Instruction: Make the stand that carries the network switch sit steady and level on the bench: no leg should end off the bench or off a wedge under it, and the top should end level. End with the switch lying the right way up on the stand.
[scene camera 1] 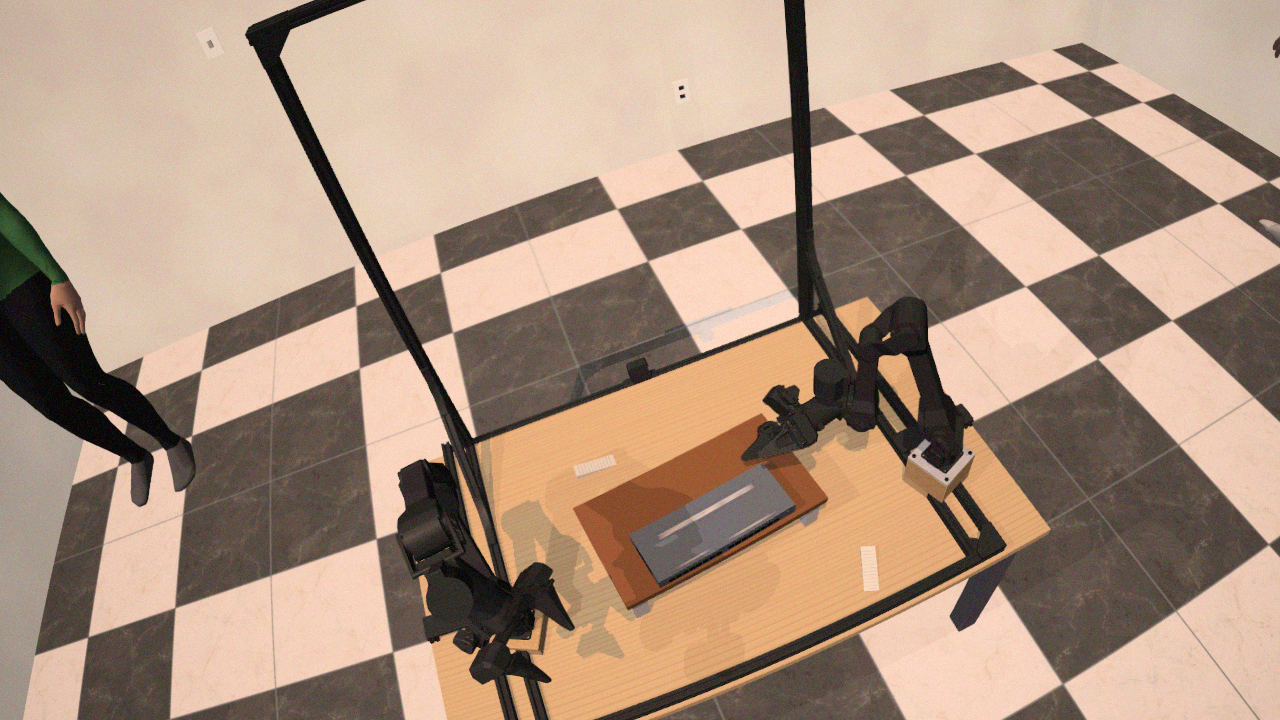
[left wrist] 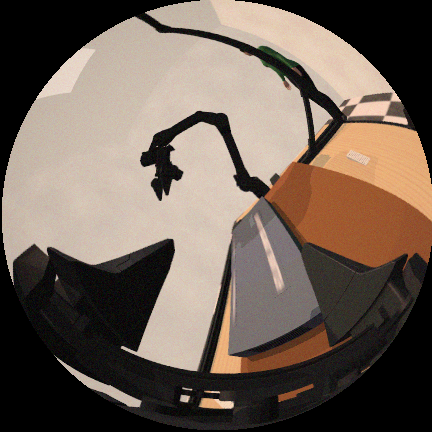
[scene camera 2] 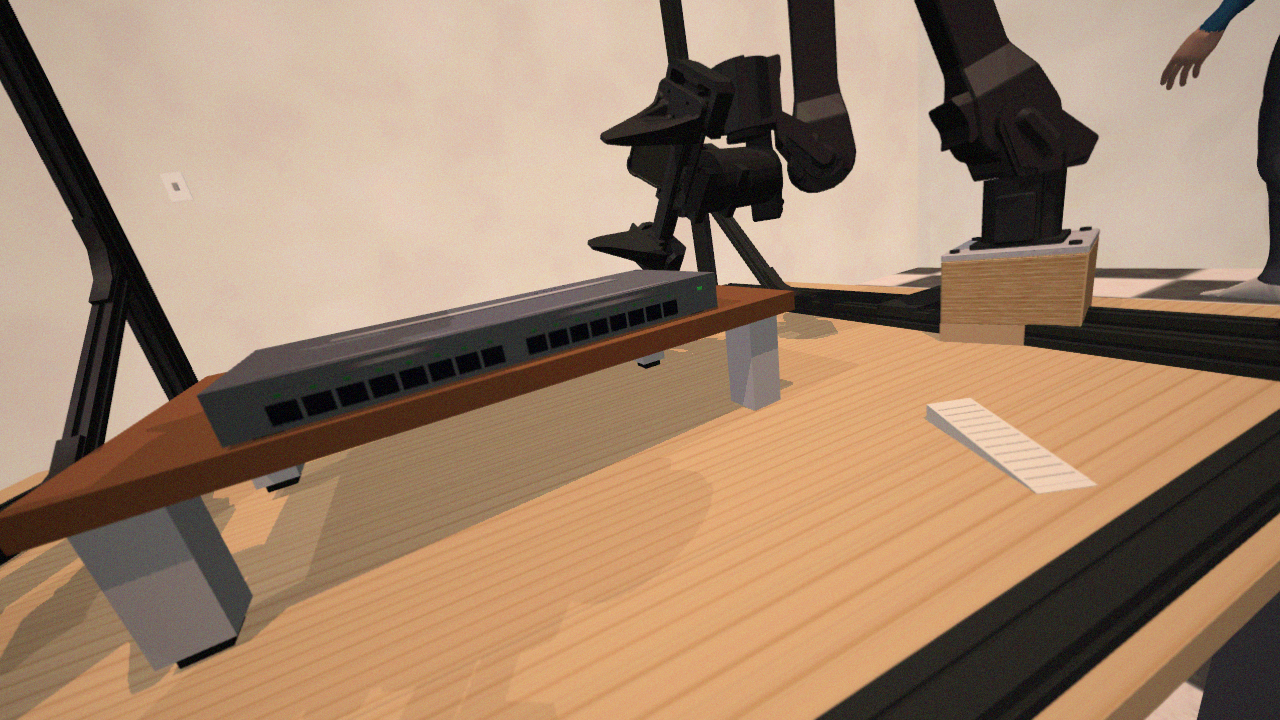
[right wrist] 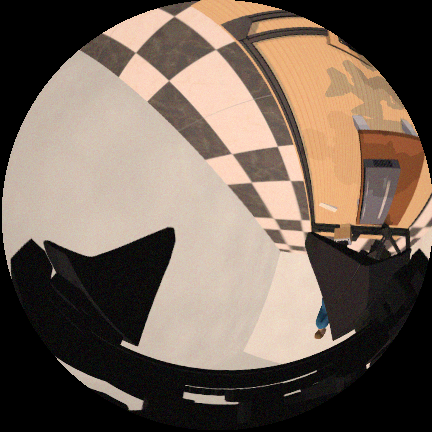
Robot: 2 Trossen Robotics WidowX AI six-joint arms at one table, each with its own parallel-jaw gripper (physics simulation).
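Seen in the pictures: left gripper, fingertip midpoint: (scene camera 1: 749, 457) (left wrist: 241, 248) (scene camera 2: 595, 197) (right wrist: 381, 238); right gripper, fingertip midpoint: (scene camera 1: 561, 654) (left wrist: 162, 197) (right wrist: 244, 237); left arm's base at its link origin: (scene camera 1: 942, 454) (scene camera 2: 1019, 241) (right wrist: 342, 242).
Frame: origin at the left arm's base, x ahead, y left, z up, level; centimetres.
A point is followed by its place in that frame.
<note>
The stand's brown top (scene camera 1: 653, 492) {y -34.6, x 45.5, z 1.9 cm} (scene camera 2: 161, 429) {y -27.0, x 60.3, z 1.8 cm} (left wrist: 350, 215) {y -31.7, x 33.0, z 1.7 cm} (right wrist: 407, 175) {y -34.0, x 48.7, z 2.0 cm} carries the grey switch (scene camera 1: 713, 523) {y -20.5, x 42.7, z 4.1 cm} (scene camera 2: 465, 331) {y -16.2, x 46.7, z 3.9 cm} (left wrist: 265, 300) {y -19.3, x 32.9, z 3.9 cm} (right wrist: 380, 195) {y -22.1, x 45.8, z 4.2 cm}, lying flat along its front. In scene camera 2 the near left leg (scene camera 2: 161, 582) {y -20.3, x 61.5, z -3.7 cm} and near right leg (scene camera 2: 754, 367) {y -12.3, x 26.4, z -4.8 cm} show. Foot contact and exact level cannot be told. One white wedge (scene camera 1: 594, 465) {y -54.8, x 47.3, z -8.0 cm} (left wrist: 358, 157) {y -54.4, x 46.6, z -8.0 cm} lies behind the stand. Another wedge (scene camera 1: 869, 568) {y 3.1, x 25.1, z -8.0 cm} (scene camera 2: 1011, 447) {y 3.8, x 25.7, z -8.1 cm} (right wrist: 328, 207) {y 2.8, x 24.7, z -7.9 cm} lies at its front right, apart from it. My left gripper (scene camera 1: 748, 454) {y -22.6, x 31.1, z 10.7 cm} (scene camera 2: 597, 190) {y -22.6, x 31.1, z 10.7 cm} (left wrist: 241, 248) {y -22.6, x 31.1, z 10.7 cm} is open above the stand's right end. My right gripper (scene camera 1: 559, 654) {y -9.1, x 78.7, z 26.2 cm} (right wrist: 244, 237) {y -9.1, x 78.7, z 26.2 cm} is open, left of the stand.
A black rail (scene camera 1: 769, 660) {y 2.7, x 51.5, z -6.6 cm} (scene camera 2: 1074, 573) {y 7.2, x 36.8, z -6.7 cm} runs along the bench's front edge. Black frame posts (scene camera 1: 331, 205) {y -79.3, x 66.7, z 63.2 cm} (scene camera 1: 799, 161) {y -50.7, x -14.5, z 38.0 cm} rise at the back. The left arm's base block (scene camera 1: 935, 474) {y 1.7, x 4.6, z 0.0 cm} (scene camera 2: 1015, 291) {y 0.7, x 5.0, z -3.6 cm} stands at the right. A person (scene camera 1: 53, 358) stands beyond the bench at the left.
</note>
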